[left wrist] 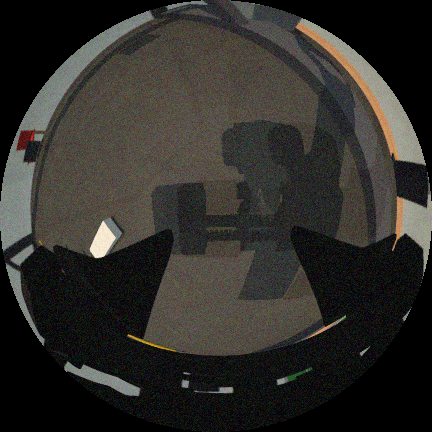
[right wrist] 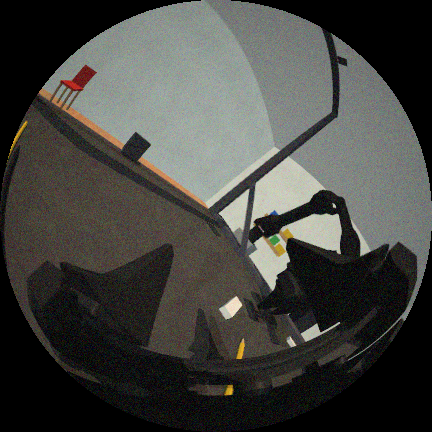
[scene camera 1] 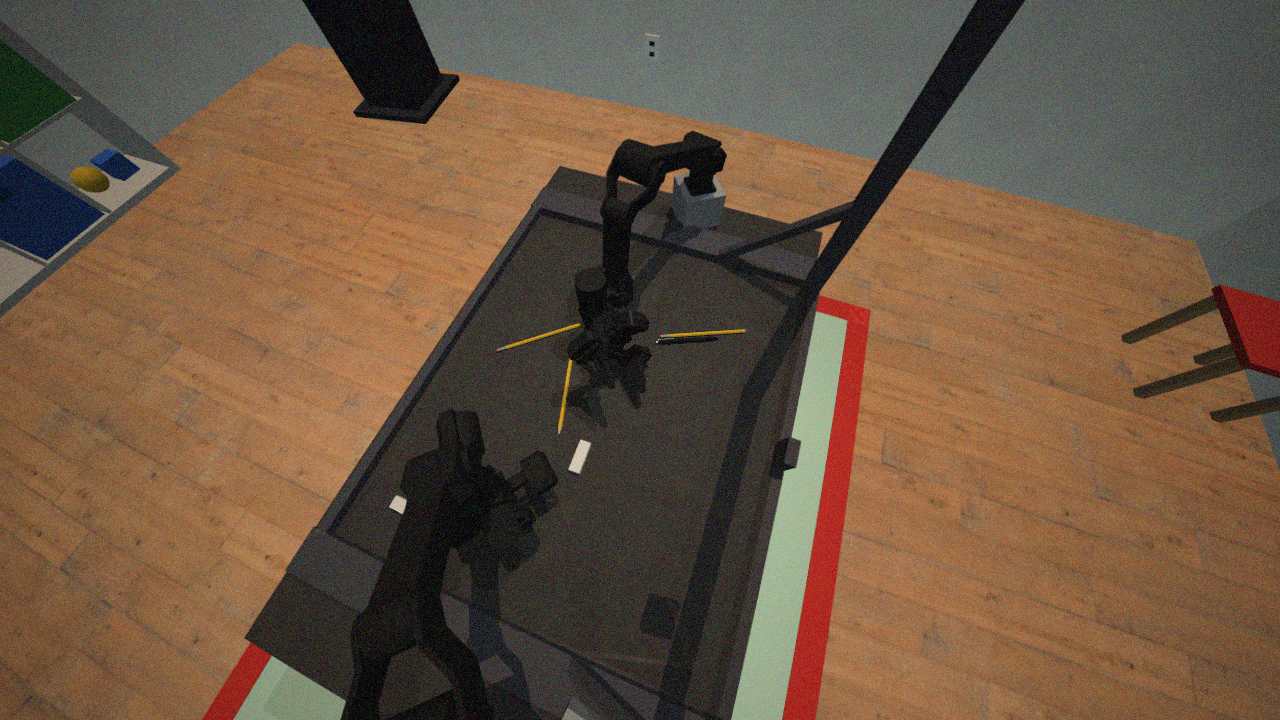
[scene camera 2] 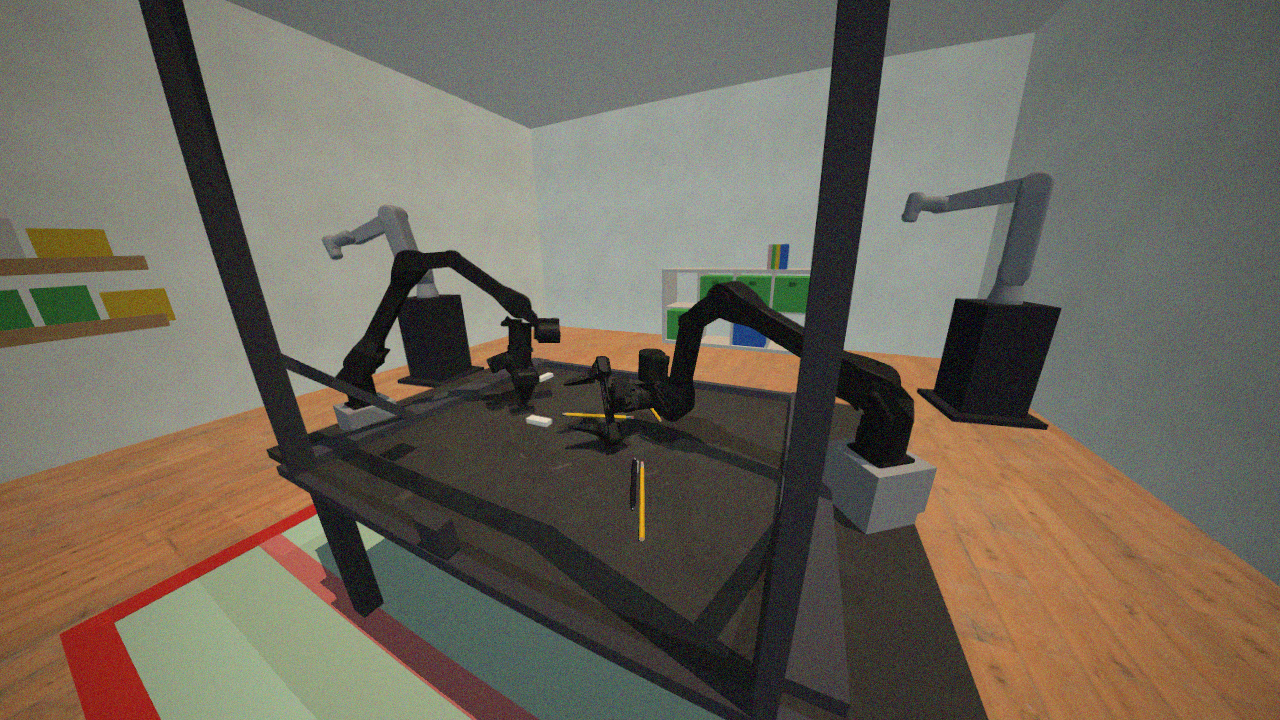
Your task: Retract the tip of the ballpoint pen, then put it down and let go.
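Pixels of known places: left gripper, fingertip midpoint: (left wrist: 233, 234) (right wrist: 265, 310) (scene camera 2: 520, 398); right gripper, fingertip midpoint: (right wrist: 231, 247) (scene camera 1: 629, 390) (scene camera 2: 566, 405); left arm's base, origin of the base link: (right wrist: 248, 238) (scene camera 2: 364, 402); right arm's base, origin of the base link: (scene camera 1: 699, 185) (scene camera 2: 879, 453).
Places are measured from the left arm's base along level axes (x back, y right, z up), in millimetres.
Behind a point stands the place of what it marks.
A dark ballpoint pen (scene camera 1: 693, 340) @(x -690, y -144, z -52 mm) (scene camera 2: 633, 488) @(x -699, y -135, z -51 mm) lies flat on the table, close beside and nearly parallel to a yellow pencil (scene camera 1: 716, 333) @(x -731, y -106, z -54 mm) (scene camera 2: 641, 505) @(x -732, y -108, z -52 mm). Whether its tip is out is too small to tell. My right gripper (scene camera 1: 613, 353) (scene camera 2: 588, 404) @(x -495, y -194, z 34 mm) (right wrist: 231, 247) @(x -495, y -194, z 34 mm) is open and empty, low over the middle of the table; in scene camera 1 it is to the left of the pen. My left gripper (scene camera 1: 516, 508) @(x -230, y -283, z -42 mm) (scene camera 2: 525, 386) @(x -230, y -283, z -42 mm) (left wrist: 233, 234) @(x -230, y -283, z -42 mm) is open and empty, pointing down at the table, far from the pen.
Two more pencils (scene camera 1: 539, 337) @(x -539, y -449, z -54 mm) (scene camera 1: 564, 396) @(x -448, y -323, z -53 mm) lie near the right gripper. One white block (scene camera 1: 579, 456) @(x -359, y -231, z -47 mm) (scene camera 2: 538, 420) @(x -367, y -223, z -48 mm) (left wrist: 104, 240) @(x -348, y -231, z -48 mm) (right wrist: 231, 307) @(x -373, y -232, z -48 mm) lies between the arms, another white block (scene camera 1: 397, 504) @(x -126, y -480, z -48 mm) (scene camera 2: 545, 377) @(x -139, y -456, z -51 mm) beside the left arm. Dark frame posts (scene camera 2: 214, 223) @(x -126, y 169, z 395 mm) (scene camera 2: 827, 268) @(x -963, y 66, z 318 mm) rise at the table's edge.
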